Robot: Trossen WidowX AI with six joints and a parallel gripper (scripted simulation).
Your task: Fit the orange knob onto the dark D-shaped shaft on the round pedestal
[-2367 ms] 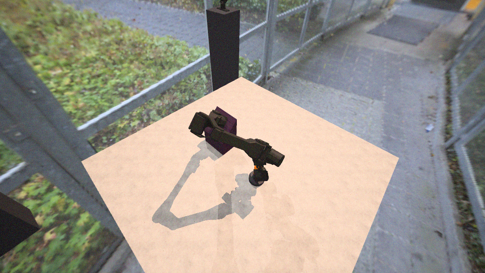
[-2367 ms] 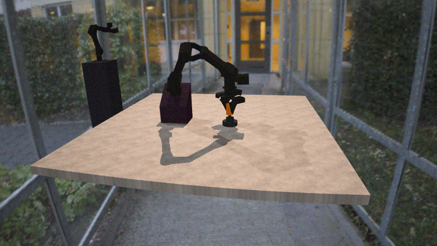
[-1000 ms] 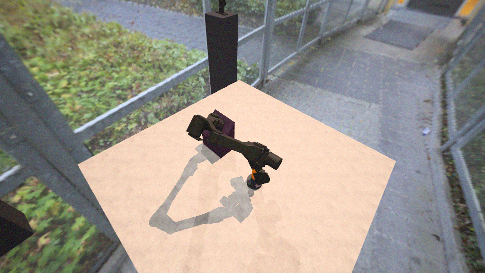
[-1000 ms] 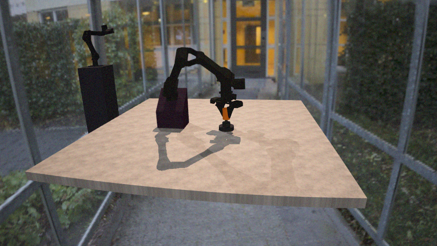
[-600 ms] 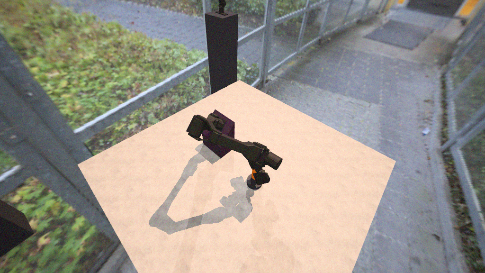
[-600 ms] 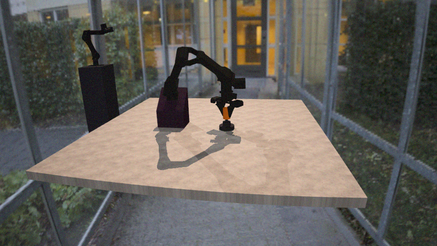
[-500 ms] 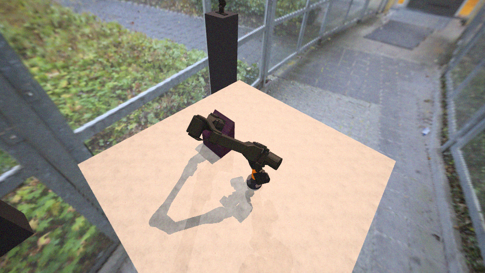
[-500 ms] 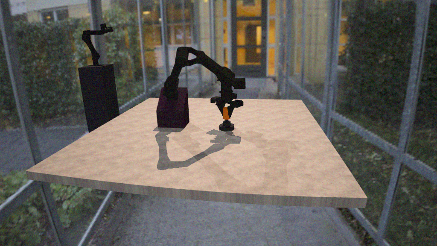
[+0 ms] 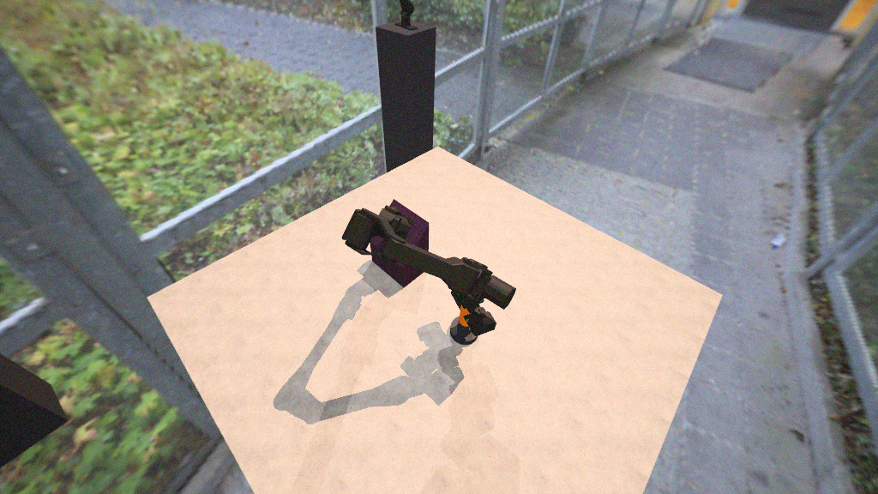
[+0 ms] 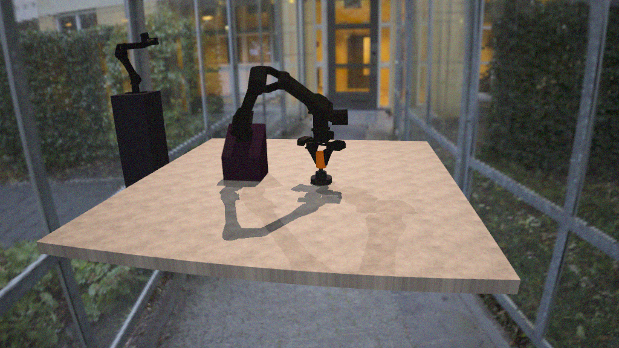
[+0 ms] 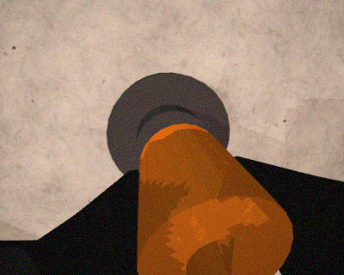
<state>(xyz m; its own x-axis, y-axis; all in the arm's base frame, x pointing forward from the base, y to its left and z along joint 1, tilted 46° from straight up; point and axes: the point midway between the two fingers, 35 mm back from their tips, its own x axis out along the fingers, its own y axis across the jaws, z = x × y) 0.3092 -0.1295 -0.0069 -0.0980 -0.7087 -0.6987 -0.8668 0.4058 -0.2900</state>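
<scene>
My gripper tip is 20 mm below the orange knob. The rest, counted from my gripper tip: pedestal (40 mm below).
</scene>
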